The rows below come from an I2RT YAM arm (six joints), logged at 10 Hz.
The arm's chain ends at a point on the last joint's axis. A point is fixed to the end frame.
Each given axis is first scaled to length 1.
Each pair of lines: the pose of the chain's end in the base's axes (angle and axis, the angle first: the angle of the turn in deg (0 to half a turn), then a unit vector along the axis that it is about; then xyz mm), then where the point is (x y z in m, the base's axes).
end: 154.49 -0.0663 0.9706 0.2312 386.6 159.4 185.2
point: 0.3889 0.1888 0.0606
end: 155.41 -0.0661 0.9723 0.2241 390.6 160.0 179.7
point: 0.3909 0.1875 0.0547
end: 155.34 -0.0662 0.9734 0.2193 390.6 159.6 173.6
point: 0.3912 0.1859 0.0484
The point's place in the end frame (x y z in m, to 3 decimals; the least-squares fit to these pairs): 0.053 -0.024 0.114
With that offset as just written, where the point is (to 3 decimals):
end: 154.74 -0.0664 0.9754 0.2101 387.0 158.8 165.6
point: 0.389 0.183 0.040
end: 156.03 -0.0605 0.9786 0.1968 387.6 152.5 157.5
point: 0.387 0.173 0.031
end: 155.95 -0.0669 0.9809 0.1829 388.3 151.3 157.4
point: 0.388 0.169 0.031
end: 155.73 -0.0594 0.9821 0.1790 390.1 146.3 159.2
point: 0.390 0.163 0.032
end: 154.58 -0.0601 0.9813 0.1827 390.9 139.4 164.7
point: 0.394 0.157 0.038
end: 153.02 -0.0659 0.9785 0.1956 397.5 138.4 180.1
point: 0.404 0.159 0.054
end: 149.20 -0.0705 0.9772 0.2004 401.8 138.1 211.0
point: 0.416 0.160 0.086
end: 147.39 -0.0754 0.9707 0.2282 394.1 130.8 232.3
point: 0.412 0.160 0.109
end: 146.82 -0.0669 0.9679 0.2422 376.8 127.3 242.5
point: 0.396 0.160 0.120
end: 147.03 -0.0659 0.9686 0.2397 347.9 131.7 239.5
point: 0.367 0.164 0.117
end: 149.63 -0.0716 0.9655 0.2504 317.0 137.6 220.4
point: 0.330 0.172 0.098
